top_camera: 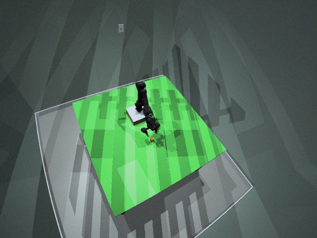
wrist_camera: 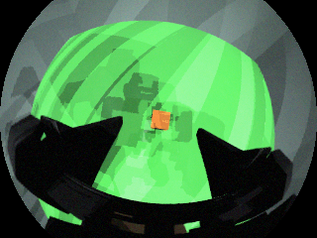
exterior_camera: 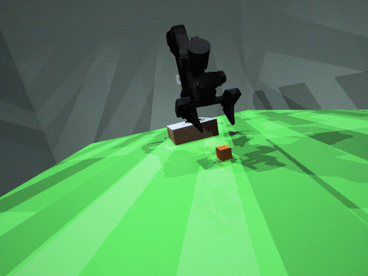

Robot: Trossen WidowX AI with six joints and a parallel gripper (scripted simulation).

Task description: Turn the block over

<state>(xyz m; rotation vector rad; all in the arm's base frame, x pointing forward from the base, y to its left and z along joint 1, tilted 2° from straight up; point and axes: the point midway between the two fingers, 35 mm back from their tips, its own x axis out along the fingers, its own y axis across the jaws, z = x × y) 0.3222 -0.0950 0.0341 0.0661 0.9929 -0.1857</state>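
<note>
My gripper tip is 60 mm above the orange block and 10 mm short of it.
</note>
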